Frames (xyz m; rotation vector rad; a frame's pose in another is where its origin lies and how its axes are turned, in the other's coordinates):
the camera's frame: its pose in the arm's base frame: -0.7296 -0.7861 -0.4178 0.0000 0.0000 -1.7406
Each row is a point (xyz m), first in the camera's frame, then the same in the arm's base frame.
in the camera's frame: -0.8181 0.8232 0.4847
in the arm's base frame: 0.2200 -0.1189 0.0669
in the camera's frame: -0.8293 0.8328 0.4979
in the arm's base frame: 0.2314 -0.1095 0.0801
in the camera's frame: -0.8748 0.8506 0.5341
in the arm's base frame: 0.2566 -0.0676 0.1163
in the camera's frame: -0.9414 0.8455 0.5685
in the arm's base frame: 0.2628 -0.0011 0.1507
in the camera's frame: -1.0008 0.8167 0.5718
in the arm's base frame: 0.2445 0.0623 0.1540
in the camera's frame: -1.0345 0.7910 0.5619
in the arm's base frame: 0.2248 0.0999 0.1441
